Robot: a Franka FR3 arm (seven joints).
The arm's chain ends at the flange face. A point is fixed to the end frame.
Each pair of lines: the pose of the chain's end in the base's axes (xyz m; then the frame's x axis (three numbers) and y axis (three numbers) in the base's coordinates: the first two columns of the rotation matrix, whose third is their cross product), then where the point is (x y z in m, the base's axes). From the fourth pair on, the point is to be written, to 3 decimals.
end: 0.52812, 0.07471, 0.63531, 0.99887, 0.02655, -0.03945, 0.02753, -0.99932, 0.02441
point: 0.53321 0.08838 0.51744
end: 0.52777, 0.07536, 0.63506, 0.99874, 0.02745, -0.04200, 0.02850, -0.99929, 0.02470
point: 0.53255 0.08899 0.51717
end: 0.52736, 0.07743, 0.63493, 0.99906, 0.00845, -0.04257, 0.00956, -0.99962, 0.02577
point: 0.53233 0.09084 0.51702
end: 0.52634, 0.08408, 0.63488, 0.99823, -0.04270, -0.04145, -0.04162, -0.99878, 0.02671
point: 0.532 0.097 0.517
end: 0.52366, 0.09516, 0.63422, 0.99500, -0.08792, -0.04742, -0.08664, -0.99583, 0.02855
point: 0.529 0.108 0.516
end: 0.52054, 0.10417, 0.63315, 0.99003, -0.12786, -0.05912, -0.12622, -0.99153, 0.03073
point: 0.525 0.116 0.515
